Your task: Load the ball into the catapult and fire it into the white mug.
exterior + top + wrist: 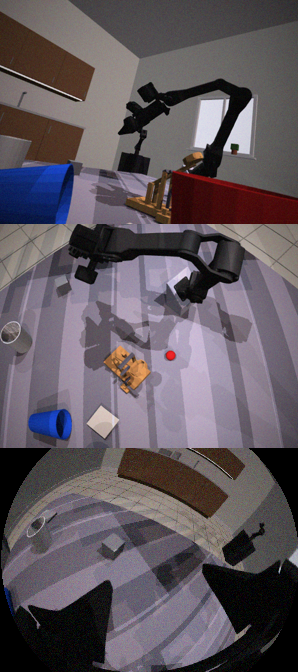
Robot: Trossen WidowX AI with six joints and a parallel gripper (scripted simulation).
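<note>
Right now the wooden catapult is 150 mm ahead of my gripper tip, 340 mm to the left of it and 140 mm below it. Also, from my gripper tip: white mug: 370 mm ahead, 60 mm to the right, 180 mm below; red ball: 10 mm ahead, 390 mm to the left, 200 mm below; grey block: 90 mm ahead, 140 mm to the right, 190 mm below.
</note>
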